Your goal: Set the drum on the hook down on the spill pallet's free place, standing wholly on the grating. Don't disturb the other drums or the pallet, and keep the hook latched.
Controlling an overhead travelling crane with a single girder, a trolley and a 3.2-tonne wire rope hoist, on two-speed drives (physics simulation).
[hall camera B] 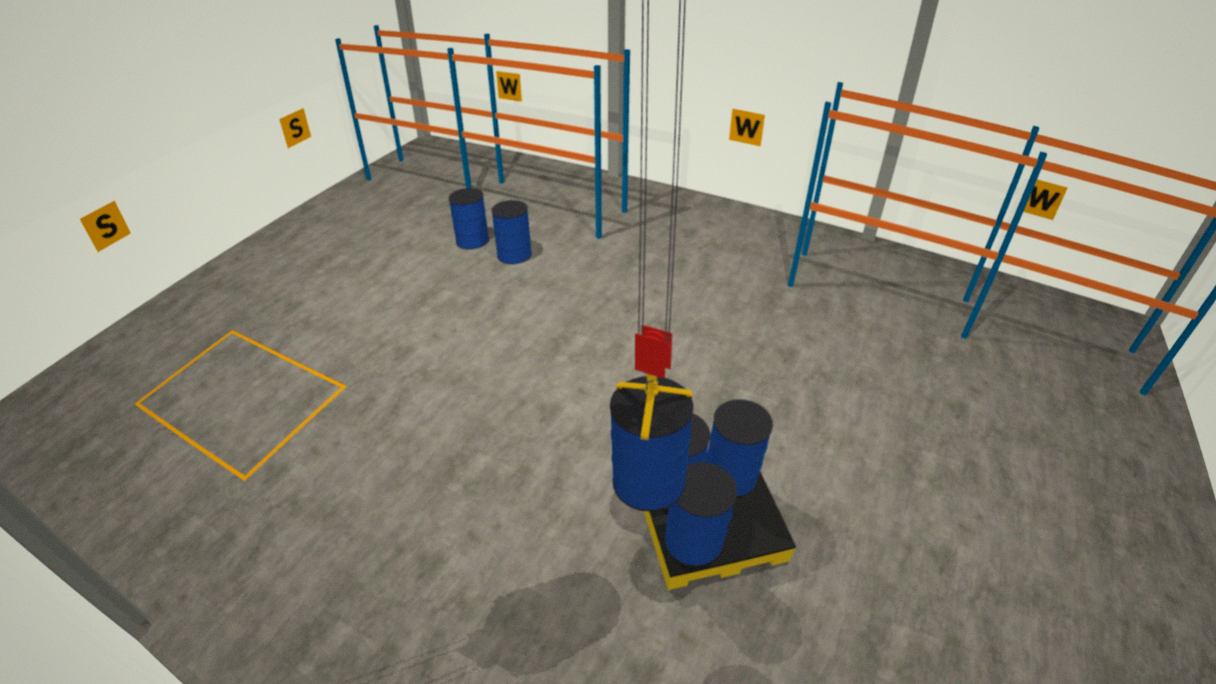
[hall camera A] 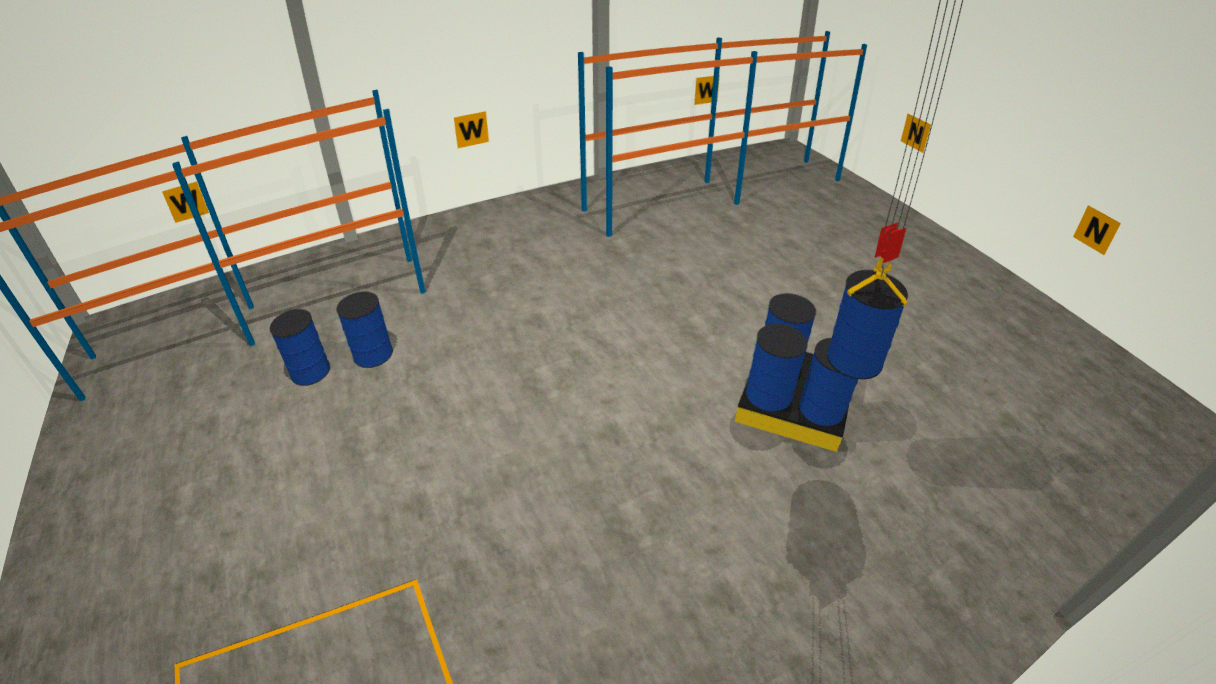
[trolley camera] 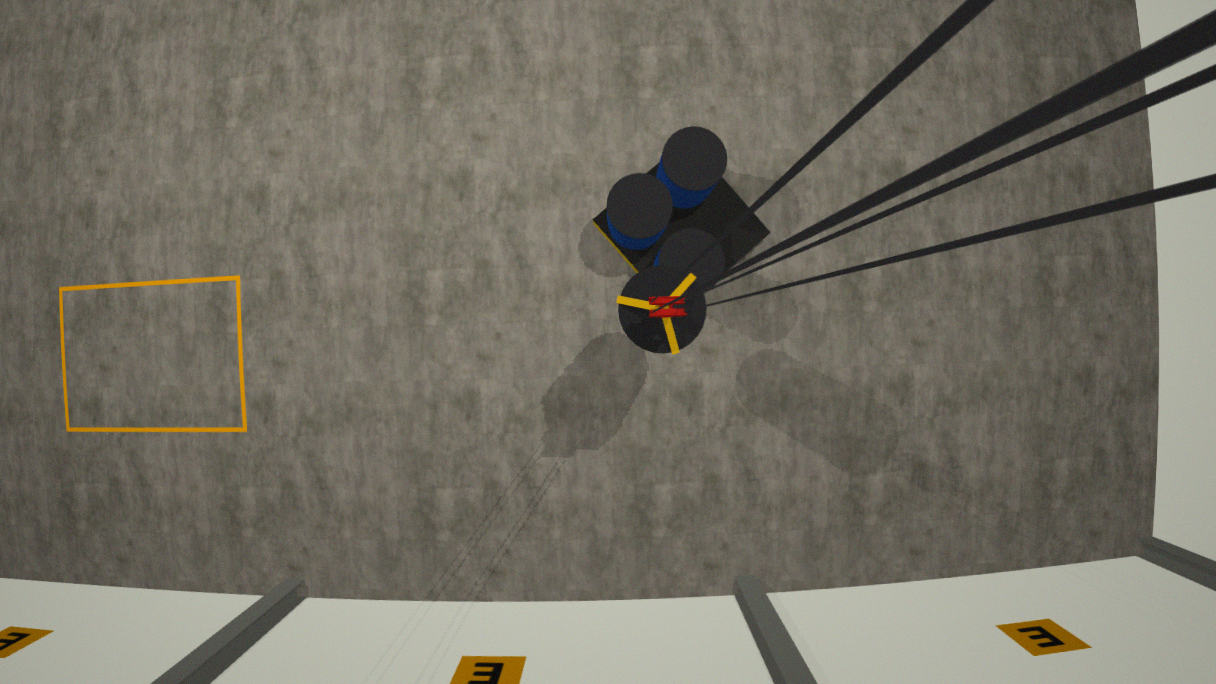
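A blue drum (hall camera A: 865, 331) (hall camera B: 650, 459) (trolley camera: 642, 327) hangs upright from the yellow three-armed lifting gear on my hook (hall camera A: 882, 270) (hall camera B: 652, 382), under the red block (trolley camera: 667, 306). Its bottom is above the grating level. In the trolley view it overlaps the pallet's lower corner and one standing drum (trolley camera: 684, 246) (hall camera A: 824, 395) (hall camera B: 697, 527). Two more drums (hall camera A: 775, 370) (trolley camera: 639, 205), (hall camera A: 789, 314) (hall camera B: 738, 450) (trolley camera: 693, 159) stand on the black-and-yellow spill pallet (hall camera A: 786, 429) (hall camera B: 765, 518) (trolley camera: 722, 204). Its free place is the right front corner in hall camera B. The latch is too small to see.
Two blue drums (hall camera A: 300, 348) (hall camera A: 364, 330) (hall camera B: 469, 219) (hall camera B: 511, 232) stand on the floor by a rack (hall camera A: 214, 255) (hall camera B: 597, 153). Another rack (hall camera A: 608, 153) (hall camera B: 1003, 246) stands along the W wall. A yellow outline (hall camera A: 297, 622) (hall camera B: 289, 359) (trolley camera: 153, 429) is marked on the floor.
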